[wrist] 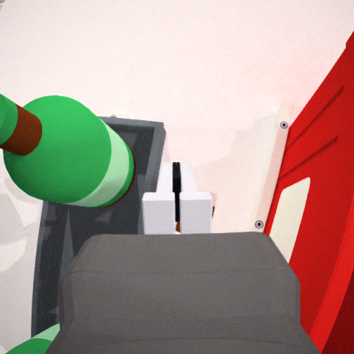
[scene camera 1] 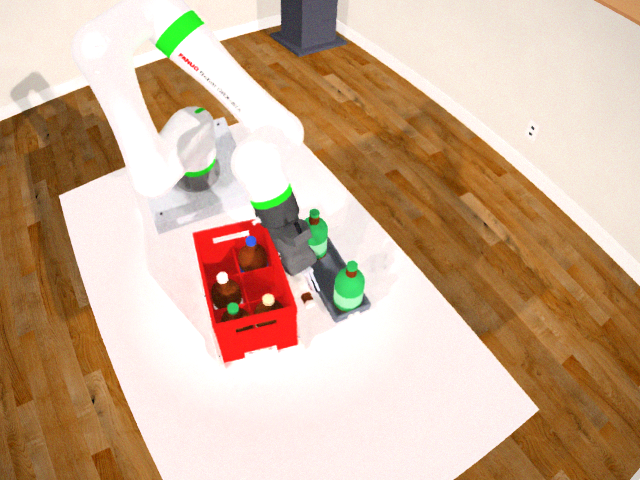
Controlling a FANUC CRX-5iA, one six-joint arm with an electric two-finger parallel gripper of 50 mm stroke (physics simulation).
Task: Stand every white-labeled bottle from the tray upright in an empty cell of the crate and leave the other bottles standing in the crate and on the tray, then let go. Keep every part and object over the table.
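Pixels of known places: gripper, fingertip midpoint: [scene camera 1: 314, 290]; arm's base, origin of the base link: [scene camera 1: 196, 172].
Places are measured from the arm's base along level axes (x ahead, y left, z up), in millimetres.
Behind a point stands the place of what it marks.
My gripper [scene camera 1: 313, 281] {x 562, y 64, z 23 mm} [wrist: 176, 180] is shut with nothing between its fingers, low between the crate and the tray. Under it lies a toppled bottle with a brown neck [scene camera 1: 307, 297] {x 544, y 55, z -27 mm} and pale cap, outside the tray; its body is mostly hidden, and bits of brown [wrist: 178, 228] show behind the fingers. A green bottle with a pale label [scene camera 1: 348, 286] {x 605, y 130, z 38 mm} [wrist: 65, 150] stands at the tray's near end; another green bottle [scene camera 1: 318, 235] {x 431, y 161, z 31 mm} [wrist: 31, 346] stands at its far end. The dark tray [scene camera 1: 326, 281] {x 505, y 140, z -69 mm} [wrist: 156, 150] is right of the red crate [scene camera 1: 261, 338] {x 598, y -106, z 1 mm} [wrist: 327, 165].
In the crate stand bottles with a blue cap [scene camera 1: 251, 241] {x 401, y -14, z 88 mm}, a white cap [scene camera 1: 222, 278] {x 460, y -123, z 88 mm}, a green cap [scene camera 1: 233, 308] {x 545, y -140, z 89 mm} and a cream cap [scene camera 1: 268, 299] {x 565, y -62, z 88 mm}. The crate wall rises close beside my gripper; the robot base plate [scene camera 1: 180, 217] {x 115, y -109, z -34 mm} is behind.
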